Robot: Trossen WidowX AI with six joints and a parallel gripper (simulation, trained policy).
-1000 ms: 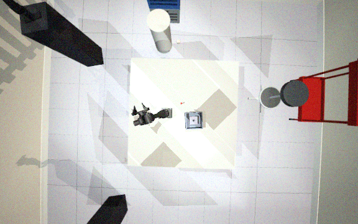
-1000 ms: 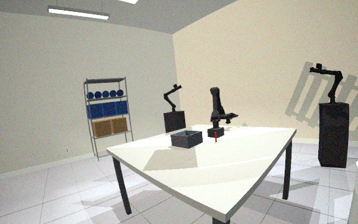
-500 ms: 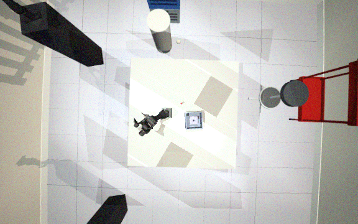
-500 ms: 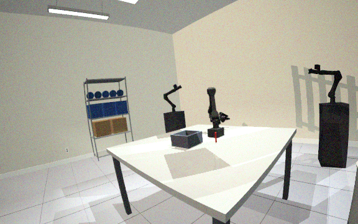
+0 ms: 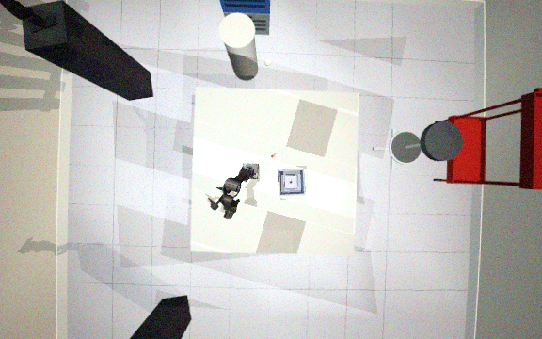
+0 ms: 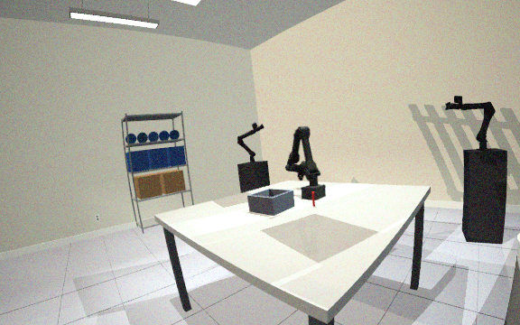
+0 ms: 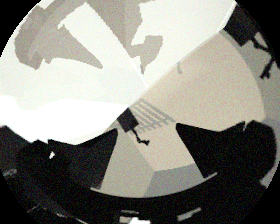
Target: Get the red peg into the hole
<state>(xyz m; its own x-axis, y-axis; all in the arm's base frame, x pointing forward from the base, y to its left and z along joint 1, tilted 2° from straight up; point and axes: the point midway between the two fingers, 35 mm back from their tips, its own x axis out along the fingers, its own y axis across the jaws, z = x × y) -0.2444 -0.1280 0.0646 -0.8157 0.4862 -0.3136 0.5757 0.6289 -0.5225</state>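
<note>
Right now the red peg is 46 cm ahead of my gripper tip, 20 cm to the left of it and 8 cm below it. From my gripper tip the other things lie so: plate (57 cm ahead, 7 cm below, 2 cm to the right); grey box (57 cm ahead, 9 cm below, 2 cm to the right).
</note>
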